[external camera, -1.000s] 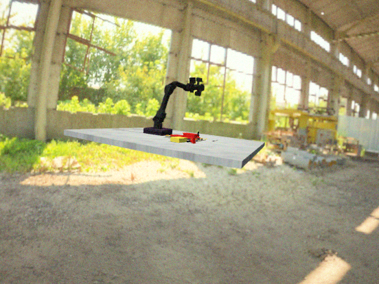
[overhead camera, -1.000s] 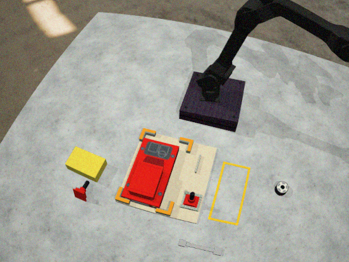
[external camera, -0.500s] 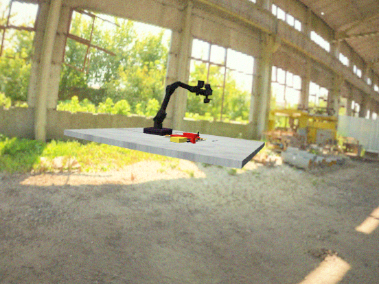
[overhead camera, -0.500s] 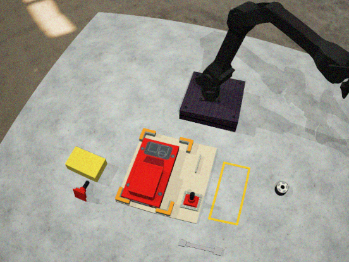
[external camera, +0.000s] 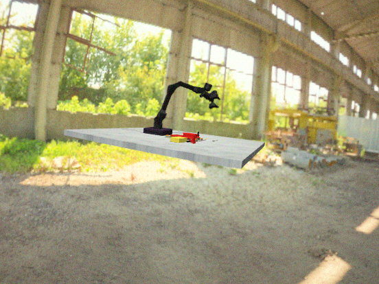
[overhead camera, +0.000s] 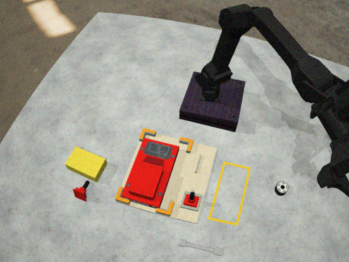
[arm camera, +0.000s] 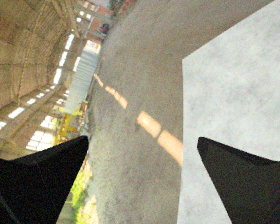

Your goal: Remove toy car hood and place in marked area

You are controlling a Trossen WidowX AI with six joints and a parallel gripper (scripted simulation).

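Now: gripper tip 49 cm to the left of the flat red hood, 28 cm above it and 13 cm past it. The rest, counted from my gripper tip: yellow block 68 cm to the right, 31 cm below, 16 cm behind.
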